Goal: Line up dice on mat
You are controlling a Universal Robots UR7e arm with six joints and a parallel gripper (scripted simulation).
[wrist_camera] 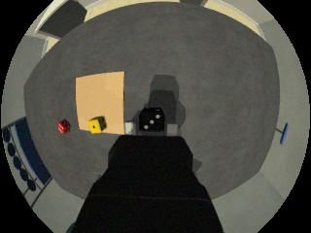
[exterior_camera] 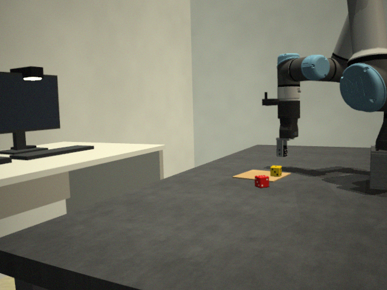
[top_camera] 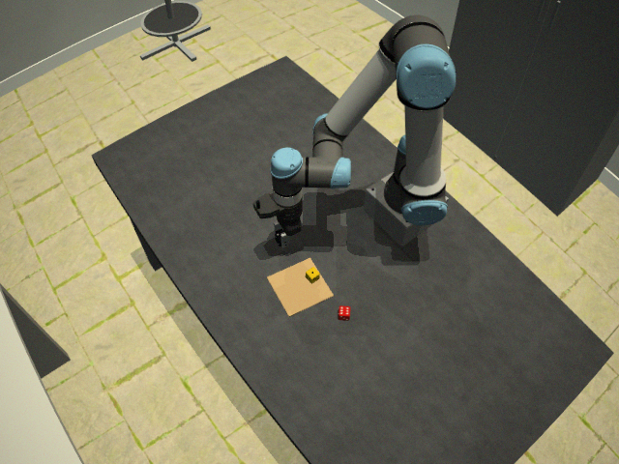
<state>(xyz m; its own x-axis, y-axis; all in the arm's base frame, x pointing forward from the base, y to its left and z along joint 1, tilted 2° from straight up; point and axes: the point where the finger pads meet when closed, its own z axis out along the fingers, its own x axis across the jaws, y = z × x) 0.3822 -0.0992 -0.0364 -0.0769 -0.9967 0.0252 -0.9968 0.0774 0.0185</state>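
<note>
Right now the tan mat is 130 mm to the left of my hand, 70 mm below it and 20 mm ahead of it. From my hand the other things lie so: black die (right at my hand); then yellow die (130 mm to the left, 50 mm below, 20 mm behind); then red die (270 mm to the left, 50 mm below, 30 mm behind).
</note>
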